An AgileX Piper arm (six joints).
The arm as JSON. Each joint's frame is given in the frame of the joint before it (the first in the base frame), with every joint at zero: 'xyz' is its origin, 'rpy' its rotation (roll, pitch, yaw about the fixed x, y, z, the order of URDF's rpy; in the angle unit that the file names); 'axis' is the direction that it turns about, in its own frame. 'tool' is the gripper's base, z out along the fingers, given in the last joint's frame.
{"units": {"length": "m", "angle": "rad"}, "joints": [
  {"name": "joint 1", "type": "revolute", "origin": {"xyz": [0.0, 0.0, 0.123], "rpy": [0.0, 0.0, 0.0]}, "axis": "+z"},
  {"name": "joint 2", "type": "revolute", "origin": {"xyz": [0.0, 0.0, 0.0], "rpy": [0.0, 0.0, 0.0]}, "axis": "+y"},
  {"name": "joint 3", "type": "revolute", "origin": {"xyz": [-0.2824, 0.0, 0.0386], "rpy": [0.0, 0.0, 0.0]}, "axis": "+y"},
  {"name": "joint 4", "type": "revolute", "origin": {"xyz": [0.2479, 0.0, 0.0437], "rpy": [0.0, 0.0, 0.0]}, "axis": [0.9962, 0.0, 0.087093]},
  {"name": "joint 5", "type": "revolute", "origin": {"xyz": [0.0, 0.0, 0.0], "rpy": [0.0, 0.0, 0.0]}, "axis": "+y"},
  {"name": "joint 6", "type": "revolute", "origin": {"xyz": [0.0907, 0.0, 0.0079], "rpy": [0.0, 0.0, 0.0]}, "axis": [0.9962, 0.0, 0.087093]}
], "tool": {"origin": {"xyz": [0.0, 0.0, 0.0], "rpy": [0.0, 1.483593, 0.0]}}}
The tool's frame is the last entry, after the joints.
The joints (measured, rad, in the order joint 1, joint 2, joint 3, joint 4, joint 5, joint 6), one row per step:
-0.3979, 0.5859, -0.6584, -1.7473, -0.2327, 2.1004
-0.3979, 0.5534, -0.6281, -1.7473, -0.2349, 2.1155
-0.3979, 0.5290, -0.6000, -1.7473, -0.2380, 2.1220
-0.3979, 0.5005, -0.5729, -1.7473, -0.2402, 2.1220
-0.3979, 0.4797, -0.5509, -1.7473, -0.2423, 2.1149
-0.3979, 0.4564, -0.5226, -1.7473, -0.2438, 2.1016
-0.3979, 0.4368, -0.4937, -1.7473, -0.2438, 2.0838
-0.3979, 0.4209, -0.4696, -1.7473, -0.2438, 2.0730
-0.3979, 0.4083, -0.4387, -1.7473, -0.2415, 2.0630
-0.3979, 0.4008, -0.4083, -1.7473, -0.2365, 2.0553
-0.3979, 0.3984, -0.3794, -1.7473, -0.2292, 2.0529
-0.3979, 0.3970, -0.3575, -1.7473, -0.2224, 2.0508
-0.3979, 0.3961, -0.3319, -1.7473, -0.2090, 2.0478
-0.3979, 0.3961, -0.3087, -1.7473, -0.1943, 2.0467
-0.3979, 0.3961, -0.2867, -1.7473, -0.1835, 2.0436
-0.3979, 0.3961, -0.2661, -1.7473, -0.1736, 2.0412
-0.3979, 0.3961, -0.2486, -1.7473, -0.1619, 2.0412
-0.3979, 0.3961, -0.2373, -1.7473, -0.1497, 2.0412
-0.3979, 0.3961, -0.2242, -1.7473, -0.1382, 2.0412
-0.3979, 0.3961, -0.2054, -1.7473, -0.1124, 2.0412
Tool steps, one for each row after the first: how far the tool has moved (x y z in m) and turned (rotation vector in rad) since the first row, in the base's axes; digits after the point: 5 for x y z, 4 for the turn. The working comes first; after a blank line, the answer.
Tool pose at each row, in the base's axes (x y z in m, rotation vector in rad; the steps are taken from these numbers as rounded here):
0.11695, -0.02677, 0.38331, 0.3525, 1.4137, 0.1258
0.11130, -0.02418, 0.37695, 0.3607, 1.4102, 0.1394
0.10758, -0.02233, 0.37024, 0.3647, 1.4137, 0.1474
0.10299, -0.02019, 0.36420, 0.3625, 1.4134, 0.1487
0.09990, -0.01869, 0.35896, 0.3564, 1.4165, 0.1446
0.09677, -0.01724, 0.35180, 0.3480, 1.4237, 0.1354
0.09453, -0.01629, 0.34404, 0.3391, 1.4349, 0.1222
0.09278, -0.01556, 0.33748, 0.3346, 1.4440, 0.1146
0.09204, -0.01547, 0.32835, 0.3364, 1.4612, 0.1074
0.09209, -0.01596, 0.31893, 0.3436, 1.4813, 0.1008
0.09277, -0.01694, 0.30954, 0.3576, 1.5031, 0.0972
0.09320, -0.01776, 0.30238, 0.3690, 1.5196, 0.0932
0.09355, -0.01918, 0.29401, 0.3859, 1.5377, 0.0839
0.09378, -0.02067, 0.28636, 0.4044, 1.5536, 0.0746
0.09389, -0.02175, 0.27904, 0.4179, 1.5704, 0.0663
0.09385, -0.02269, 0.27217, 0.4308, 1.5862, 0.0590
0.09365, -0.02372, 0.26638, 0.4454, 1.5980, 0.0515
0.09337, -0.02478, 0.26270, 0.4579, 1.6039, 0.0428
0.09304, -0.02575, 0.25840, 0.4706, 1.6117, 0.0347
0.09225, -0.02790, 0.25236, 0.4947, 1.6195, 0.0150

-0.00565, 0.00259, -0.00636, 0.0138, -0.0040, 0.0039
-0.00937, 0.00444, -0.01307, 0.0214, -0.0010, 0.0076
-0.01396, 0.00658, -0.01911, 0.0206, -0.0017, 0.0097
-0.01705, 0.00808, -0.02435, 0.0140, 0.0010, 0.0110
-0.02018, 0.00953, -0.03151, 0.0028, 0.0081, 0.0109
-0.02242, 0.01048, -0.03927, -0.0110, 0.0195, 0.0090
-0.02417, 0.01121, -0.04583, -0.0184, 0.0288, 0.0080
-0.02491, 0.01130, -0.05496, -0.0210, 0.0468, 0.0051
-0.02486, 0.01081, -0.06438, -0.0193, 0.0682, -0.0001
-0.02418, 0.00983, -0.07377, -0.0111, 0.0917, -0.0068
-0.02375, 0.00901, -0.08093, -0.0051, 0.1098, -0.0132
-0.02340, 0.00759, -0.08930, 0.0016, 0.1308, -0.0259
-0.02317, 0.00610, -0.09695, 0.0094, 0.1500, -0.0399
-0.02306, 0.00502, -0.10427, 0.0144, 0.1693, -0.0501
-0.02310, 0.00408, -0.11114, 0.0195, 0.1874, -0.0594
-0.02330, 0.00305, -0.11693, 0.0255, 0.2019, -0.0705
-0.02358, 0.00199, -0.12061, 0.0292, 0.2106, -0.0823
-0.02391, 0.00102, -0.12491, 0.0335, 0.2211, -0.0934
-0.02470, -0.00113, -0.13095, 0.0389, 0.2350, -0.1185

